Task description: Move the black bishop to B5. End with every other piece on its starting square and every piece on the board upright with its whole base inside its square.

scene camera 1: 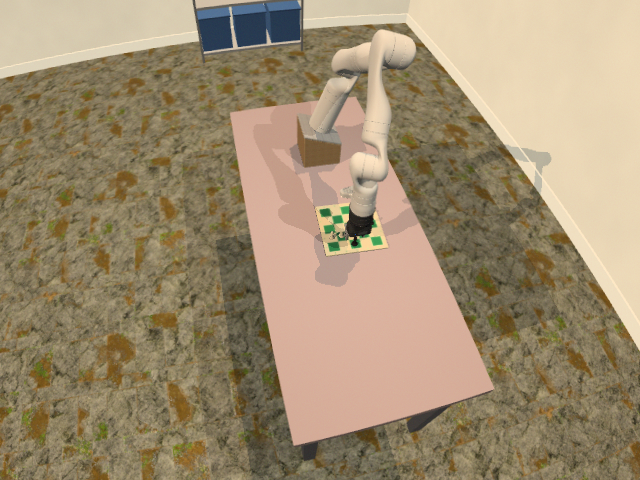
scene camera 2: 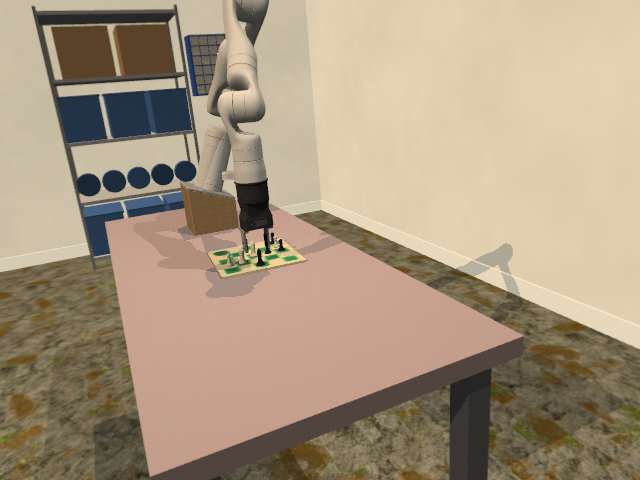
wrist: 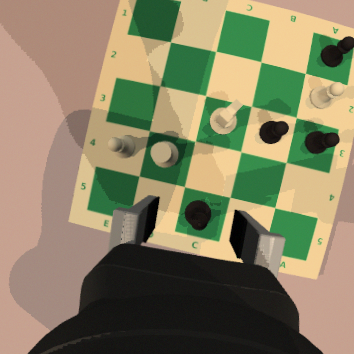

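Seen in the pictures: gripper, between the fingertips: [scene camera 1: 354, 236] [scene camera 2: 256, 249] [wrist: 194, 218]; arm's base, origin of its link: [scene camera 1: 319, 126] [scene camera 2: 208, 188].
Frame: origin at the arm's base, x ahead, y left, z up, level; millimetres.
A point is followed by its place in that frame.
The black bishop [scene camera 1: 355, 241] @[x 497, y 52, z -103 mm] [scene camera 2: 260, 257] @[x 496, y 52, z -103 mm] [wrist: 198, 215] @[x 488, y 50, z -86 mm] stands upright on C5 of the green and cream board [scene camera 1: 382, 246] @[x 516, y 146, z -123 mm] [scene camera 2: 302, 259] @[x 516, y 156, z -123 mm] [wrist: 80, 215] @[x 521, y -43, z -123 mm]. Square B5 [wrist: 252, 220] is cream and partly hidden by a finger. My gripper [scene camera 2: 255, 249] @[x 490, y 47, z -82 mm] [wrist: 194, 218] @[x 490, y 47, z -82 mm] is open and empty, pointing down above row 5. In the wrist view its fingers appear on either side of the bishop, one towards D5 and the other over B5. In scene camera 1 the gripper body hides much of the board and the fingertips are not clear.
White pieces stand on C3 [wrist: 222, 120] @[x 420, y 49, z -91 mm], D4 [wrist: 164, 153] @[x 453, y 16, z -90 mm], E4 [wrist: 122, 146] @[x 456, y -17, z -101 mm] and A2 [wrist: 321, 97] @[x 377, y 121, z -112 mm]. Black pieces stand on B3 [wrist: 270, 132] @[x 416, y 88, z -110 mm], A3 [wrist: 315, 142] @[x 413, y 126, z -113 mm] and A1 [wrist: 332, 55] @[x 340, y 123, z -113 mm]. The arm's wooden base [scene camera 1: 320, 152] @[x 92, y -9, z -57 mm] [scene camera 2: 214, 214] @[x 92, y -2, z -70 mm] is behind the board.
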